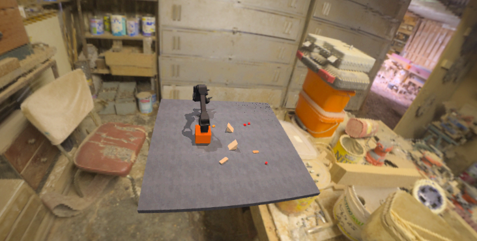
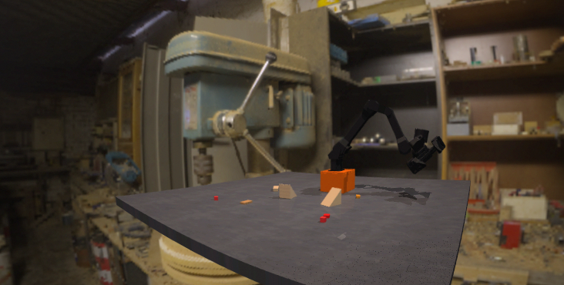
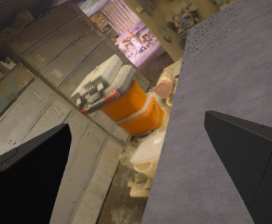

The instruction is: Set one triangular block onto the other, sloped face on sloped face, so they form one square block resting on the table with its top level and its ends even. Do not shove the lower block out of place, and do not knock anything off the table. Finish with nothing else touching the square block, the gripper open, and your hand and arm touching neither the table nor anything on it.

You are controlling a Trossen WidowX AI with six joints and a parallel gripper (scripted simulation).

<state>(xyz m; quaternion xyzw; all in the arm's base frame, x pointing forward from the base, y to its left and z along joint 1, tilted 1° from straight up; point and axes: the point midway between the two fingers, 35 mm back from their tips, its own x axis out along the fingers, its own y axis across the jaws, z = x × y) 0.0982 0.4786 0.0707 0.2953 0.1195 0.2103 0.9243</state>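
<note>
My gripper tip is 390 mm to the left of the tan triangular block, 160 mm above it and 130 mm short of it. From my gripper tip the other things lie so: small tan block 770 mm to the right, 170 mm below.
</note>
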